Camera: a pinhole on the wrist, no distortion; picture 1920 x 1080 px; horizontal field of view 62.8 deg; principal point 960.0 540.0 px. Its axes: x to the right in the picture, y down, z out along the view. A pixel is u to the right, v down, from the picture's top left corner.
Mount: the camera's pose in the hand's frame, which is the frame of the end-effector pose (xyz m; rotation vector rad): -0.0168 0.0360 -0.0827 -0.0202 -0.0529 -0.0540
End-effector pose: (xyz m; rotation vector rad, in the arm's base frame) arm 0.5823 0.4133 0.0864 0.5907 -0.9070 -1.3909
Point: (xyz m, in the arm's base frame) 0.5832 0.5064 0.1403
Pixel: 252 710
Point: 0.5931 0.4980 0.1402
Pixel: 284 791
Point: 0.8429 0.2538 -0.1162
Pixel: behind the camera
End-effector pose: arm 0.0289 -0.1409 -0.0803 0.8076 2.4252 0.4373
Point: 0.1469 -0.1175 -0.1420
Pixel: 858 556
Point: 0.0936 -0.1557 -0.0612
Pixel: 401 335
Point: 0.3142 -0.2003 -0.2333
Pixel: 401 382
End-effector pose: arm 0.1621 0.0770 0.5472 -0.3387 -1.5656 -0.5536
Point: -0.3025 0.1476 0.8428
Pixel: outside the picture
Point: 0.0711 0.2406 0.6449
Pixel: 1679 973
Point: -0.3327 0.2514 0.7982
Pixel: 1839 229
